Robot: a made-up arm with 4 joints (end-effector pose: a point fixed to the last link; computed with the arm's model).
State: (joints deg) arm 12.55 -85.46 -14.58 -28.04
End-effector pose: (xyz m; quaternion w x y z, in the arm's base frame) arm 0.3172 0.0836 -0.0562 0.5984 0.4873 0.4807 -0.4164
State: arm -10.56 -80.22 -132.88 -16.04
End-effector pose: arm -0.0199 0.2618 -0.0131 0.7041 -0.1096 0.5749 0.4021
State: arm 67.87 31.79 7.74 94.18
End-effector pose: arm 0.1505 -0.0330 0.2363 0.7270 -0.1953 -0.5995 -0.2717
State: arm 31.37 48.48 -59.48 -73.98
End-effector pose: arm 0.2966 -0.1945 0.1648 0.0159 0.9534 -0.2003 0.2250
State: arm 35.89 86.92 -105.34 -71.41
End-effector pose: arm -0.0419 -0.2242 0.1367 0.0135 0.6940 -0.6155 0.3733
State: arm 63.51 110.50 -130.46 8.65
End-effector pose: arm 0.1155 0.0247 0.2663 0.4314 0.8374 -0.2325 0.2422
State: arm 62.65 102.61 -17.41 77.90
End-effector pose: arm 0.0112 0.0458 0.1908 0.2902 -0.4474 -0.5048 -0.6788
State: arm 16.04 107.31 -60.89 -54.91
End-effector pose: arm 0.2159 -0.1955 -0.0031 0.3886 -0.7572 0.3197 -0.4166
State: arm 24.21 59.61 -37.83 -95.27
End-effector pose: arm 0.3190 -0.2107 0.0084 0.1376 -0.9450 0.2894 -0.0648
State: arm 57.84 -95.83 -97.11 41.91
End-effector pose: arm 0.0067 0.1020 0.1306 0.0723 -0.2796 0.9124 -0.2899
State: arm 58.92 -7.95 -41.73 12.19
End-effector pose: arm 0.2191 0.2020 0.0668 0.0751 -0.6460 -0.7350 0.1918
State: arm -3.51 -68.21 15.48 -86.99
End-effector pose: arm 0.4210 -0.0883 0.1424 0.7343 0.6361 -0.0267 -0.2355
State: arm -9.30 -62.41 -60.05 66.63
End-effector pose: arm -0.0232 0.0957 0.0385 0.3631 0.0619 0.8592 -0.3550
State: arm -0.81 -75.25 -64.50 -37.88
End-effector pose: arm 0.2602 0.3066 0.0784 0.7304 0.4172 0.5289 0.1122
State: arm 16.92 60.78 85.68 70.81
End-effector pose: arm 0.2044 0.0235 0.1037 0.8309 0.2136 -0.4669 -0.2144
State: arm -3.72 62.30 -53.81 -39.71
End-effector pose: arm 0.2492 -0.0911 0.2355 0.1251 -0.8007 -0.0947 -0.5781
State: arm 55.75 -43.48 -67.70 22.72
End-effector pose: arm 0.1061 0.2207 0.0749 0.1024 0.3286 0.9120 -0.2231
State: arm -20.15 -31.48 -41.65 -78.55
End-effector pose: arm 0.2810 0.1092 0.3620 0.5104 0.7538 0.0519 0.4106
